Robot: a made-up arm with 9 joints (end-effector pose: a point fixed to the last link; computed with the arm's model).
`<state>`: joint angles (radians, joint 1 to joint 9).
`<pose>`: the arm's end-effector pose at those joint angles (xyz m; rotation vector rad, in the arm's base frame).
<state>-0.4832 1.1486 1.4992 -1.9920 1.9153 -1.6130 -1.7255 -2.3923 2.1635</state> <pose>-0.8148 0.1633 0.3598 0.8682 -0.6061 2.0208</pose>
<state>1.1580 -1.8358 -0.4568 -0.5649 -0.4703 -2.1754 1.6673 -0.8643 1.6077</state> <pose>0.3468 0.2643 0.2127 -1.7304 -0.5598 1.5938</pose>
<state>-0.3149 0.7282 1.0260 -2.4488 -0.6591 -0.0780 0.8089 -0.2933 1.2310</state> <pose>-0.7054 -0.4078 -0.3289 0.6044 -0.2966 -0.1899</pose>
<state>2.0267 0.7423 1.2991 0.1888 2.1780 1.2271 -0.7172 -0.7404 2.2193</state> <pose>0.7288 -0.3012 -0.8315 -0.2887 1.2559 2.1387</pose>
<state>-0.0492 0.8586 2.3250 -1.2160 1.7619 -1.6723 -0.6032 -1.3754 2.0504</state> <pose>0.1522 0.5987 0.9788 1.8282 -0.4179 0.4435</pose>
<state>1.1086 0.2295 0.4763 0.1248 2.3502 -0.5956 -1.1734 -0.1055 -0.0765</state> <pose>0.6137 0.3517 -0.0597 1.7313 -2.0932 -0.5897</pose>
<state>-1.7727 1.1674 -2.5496 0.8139 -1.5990 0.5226 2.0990 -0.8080 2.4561</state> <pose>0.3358 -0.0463 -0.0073 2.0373 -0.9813 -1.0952</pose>
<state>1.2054 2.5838 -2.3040 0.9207 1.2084 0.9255 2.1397 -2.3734 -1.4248</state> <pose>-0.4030 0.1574 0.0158 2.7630 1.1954 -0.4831</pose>
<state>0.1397 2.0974 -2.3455 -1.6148 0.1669 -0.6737 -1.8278 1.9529 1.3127</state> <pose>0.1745 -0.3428 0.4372 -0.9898 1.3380 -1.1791</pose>
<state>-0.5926 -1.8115 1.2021 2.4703 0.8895 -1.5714 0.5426 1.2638 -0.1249</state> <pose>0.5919 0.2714 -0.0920 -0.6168 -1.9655 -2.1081</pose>
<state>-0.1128 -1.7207 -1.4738 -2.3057 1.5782 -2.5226 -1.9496 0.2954 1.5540</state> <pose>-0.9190 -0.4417 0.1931 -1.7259 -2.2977 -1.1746</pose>
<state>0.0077 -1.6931 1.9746 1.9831 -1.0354 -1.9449 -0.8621 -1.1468 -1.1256</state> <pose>-0.2093 0.7047 0.6444 -1.1813 -0.4007 1.0023</pose>
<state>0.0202 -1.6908 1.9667 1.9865 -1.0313 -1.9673 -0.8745 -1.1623 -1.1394</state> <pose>-0.2103 0.7116 0.6357 -1.1991 -0.4029 1.0306</pose>
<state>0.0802 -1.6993 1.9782 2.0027 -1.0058 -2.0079 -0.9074 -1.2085 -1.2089</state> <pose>-0.2081 0.7119 0.6255 -1.2063 -0.4537 1.1342</pose>
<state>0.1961 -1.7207 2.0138 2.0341 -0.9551 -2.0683 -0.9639 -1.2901 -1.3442</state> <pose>-0.2002 0.7011 0.6135 -1.1838 -0.5611 1.3219</pose>
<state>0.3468 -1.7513 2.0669 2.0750 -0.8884 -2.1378 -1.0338 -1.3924 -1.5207</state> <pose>-0.1843 0.6791 0.6001 -1.1156 -0.7020 1.5495</pose>
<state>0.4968 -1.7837 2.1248 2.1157 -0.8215 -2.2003 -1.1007 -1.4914 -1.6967</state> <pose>-0.1618 0.6533 0.5863 -1.0134 -0.8394 1.7535</pose>
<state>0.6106 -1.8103 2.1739 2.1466 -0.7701 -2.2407 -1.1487 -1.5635 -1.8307</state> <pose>-0.1391 0.6321 0.5758 -0.9143 -0.9427 1.8885</pose>
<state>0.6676 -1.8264 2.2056 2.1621 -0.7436 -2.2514 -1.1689 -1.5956 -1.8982</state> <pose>-0.1233 0.6191 0.5736 -0.8517 -0.9996 1.9440</pose>
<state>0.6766 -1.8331 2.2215 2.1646 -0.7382 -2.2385 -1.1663 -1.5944 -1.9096</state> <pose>-0.1155 0.6122 0.5798 -0.8274 -1.0199 1.9419</pose>
